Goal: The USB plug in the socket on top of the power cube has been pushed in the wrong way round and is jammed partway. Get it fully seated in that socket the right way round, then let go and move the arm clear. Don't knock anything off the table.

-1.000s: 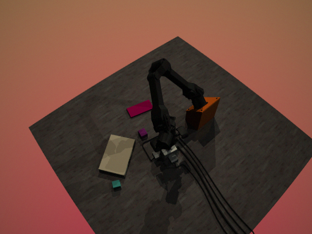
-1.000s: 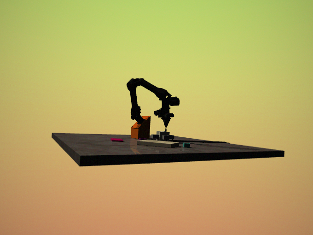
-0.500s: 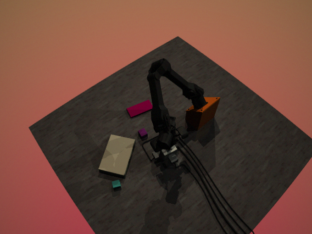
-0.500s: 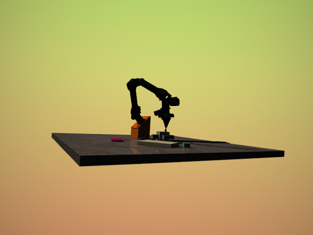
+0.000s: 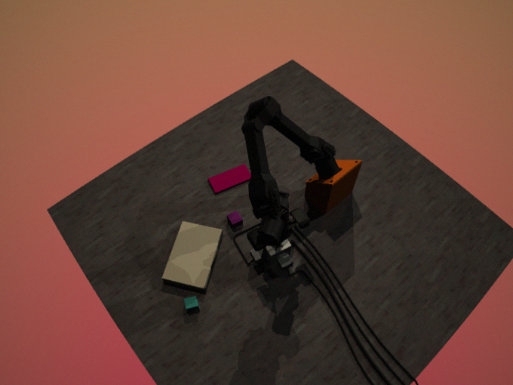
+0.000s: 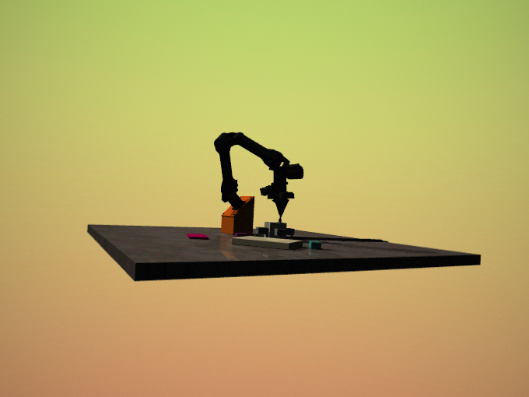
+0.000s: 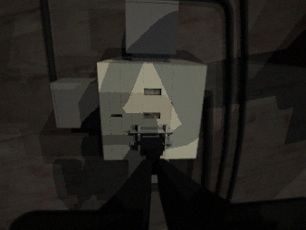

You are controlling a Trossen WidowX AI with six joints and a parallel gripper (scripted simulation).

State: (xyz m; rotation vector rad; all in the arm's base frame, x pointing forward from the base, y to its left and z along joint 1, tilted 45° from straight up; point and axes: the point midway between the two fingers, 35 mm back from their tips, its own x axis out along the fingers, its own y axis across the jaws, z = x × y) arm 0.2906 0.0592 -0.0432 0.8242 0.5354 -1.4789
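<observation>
The USB plug lies 20 mm below my gripper tip. Also, from my gripper tip: purple cube 200 mm to the right, 90 mm below, 30 mm ahead; then beige slab 220 mm ahead, 180 mm to the right, 100 mm below; then teal cube 320 mm ahead, 90 mm below, 40 mm to the right.
</observation>
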